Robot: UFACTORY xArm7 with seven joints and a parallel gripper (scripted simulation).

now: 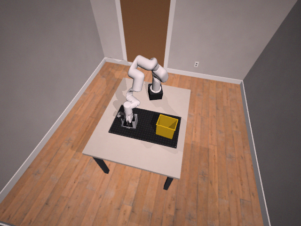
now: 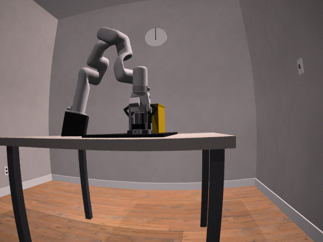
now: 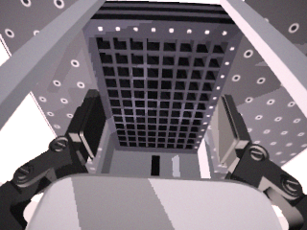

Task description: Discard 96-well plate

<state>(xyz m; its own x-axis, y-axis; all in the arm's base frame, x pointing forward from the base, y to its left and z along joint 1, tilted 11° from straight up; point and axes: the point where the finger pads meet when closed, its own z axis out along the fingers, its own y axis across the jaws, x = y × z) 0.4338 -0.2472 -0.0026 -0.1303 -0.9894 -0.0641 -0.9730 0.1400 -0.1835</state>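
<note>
Right now my hand is 10 mm above the black 96-well plate. From my hand the other things lie so: rack label K1 (10 mm behind, 90 mm to the right, 40 mm below); yellow bin W1 (60 mm ahead, 370 mm to the left, 40 mm above).
</note>
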